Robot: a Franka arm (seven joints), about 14 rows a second.
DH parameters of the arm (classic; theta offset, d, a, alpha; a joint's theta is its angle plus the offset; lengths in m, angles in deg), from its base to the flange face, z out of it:
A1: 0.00 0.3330 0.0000 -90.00
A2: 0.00 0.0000 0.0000 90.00
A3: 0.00 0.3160 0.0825 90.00
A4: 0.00 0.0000 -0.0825 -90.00
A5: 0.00 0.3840 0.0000 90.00
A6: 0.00 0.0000 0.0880 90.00
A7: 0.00 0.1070 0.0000 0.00
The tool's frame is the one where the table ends.
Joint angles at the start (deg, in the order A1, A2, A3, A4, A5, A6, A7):
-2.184 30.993 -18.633 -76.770 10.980 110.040 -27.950
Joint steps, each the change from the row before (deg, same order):
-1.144 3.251 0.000 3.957 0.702 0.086 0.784
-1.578 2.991 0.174 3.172 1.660 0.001 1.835
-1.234 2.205 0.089 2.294 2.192 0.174 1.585
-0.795 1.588 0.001 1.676 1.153 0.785 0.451
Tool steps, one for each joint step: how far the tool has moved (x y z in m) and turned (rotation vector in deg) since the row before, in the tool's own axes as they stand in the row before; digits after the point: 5 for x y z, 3 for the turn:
0.01030 0.01186 0.00746 -0.614 0.708 1.409
0.00587 0.01414 0.01196 0.614 0.598 3.187
0.00442 0.01065 0.00912 1.222 0.934 3.003
0.00431 0.00804 0.00533 0.224 1.128 1.262

